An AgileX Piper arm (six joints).
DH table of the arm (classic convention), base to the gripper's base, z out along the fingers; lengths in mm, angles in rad. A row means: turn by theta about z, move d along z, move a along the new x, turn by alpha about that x. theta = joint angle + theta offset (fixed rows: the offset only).
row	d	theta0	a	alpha
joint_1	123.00	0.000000	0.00	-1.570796
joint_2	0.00	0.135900	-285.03	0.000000
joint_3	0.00	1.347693	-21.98	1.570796
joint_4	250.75	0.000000	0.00	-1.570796
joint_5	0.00	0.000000	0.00	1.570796
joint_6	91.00	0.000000	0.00	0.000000
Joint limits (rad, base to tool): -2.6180..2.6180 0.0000..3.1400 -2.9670..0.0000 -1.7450..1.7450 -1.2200..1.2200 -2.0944..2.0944
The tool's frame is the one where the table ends.
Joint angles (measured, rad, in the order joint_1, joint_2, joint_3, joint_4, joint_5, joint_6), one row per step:
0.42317, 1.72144, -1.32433, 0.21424, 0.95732, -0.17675
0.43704, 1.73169, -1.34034, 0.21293, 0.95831, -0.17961
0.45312, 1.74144, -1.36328, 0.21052, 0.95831, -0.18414
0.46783, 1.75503, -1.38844, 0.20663, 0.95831, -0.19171
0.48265, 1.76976, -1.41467, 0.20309, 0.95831, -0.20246
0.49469, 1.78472, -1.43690, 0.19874, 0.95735, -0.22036
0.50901, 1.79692, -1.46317, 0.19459, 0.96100, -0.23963
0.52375, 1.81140, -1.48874, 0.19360, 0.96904, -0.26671
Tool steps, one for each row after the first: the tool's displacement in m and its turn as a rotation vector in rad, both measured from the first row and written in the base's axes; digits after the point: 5 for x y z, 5 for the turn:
0.00097, 0.00578, 0.00069, 0.00033, -0.00567, 0.01714
0.00235, 0.01265, 0.00345, 0.00291, -0.01990, 0.03815
0.00457, 0.01941, 0.00540, 0.00302, -0.03414, 0.06101
0.00684, 0.02646, 0.00720, 0.00283, -0.04913, 0.08678
0.00915, 0.03242, 0.00776, -0.00107, -0.06365, 0.11643
0.01059, 0.03912, 0.01033, -0.00381, -0.08053, 0.15031
0.01154, 0.04618, 0.01169, -0.00831, -0.09186, 0.19187

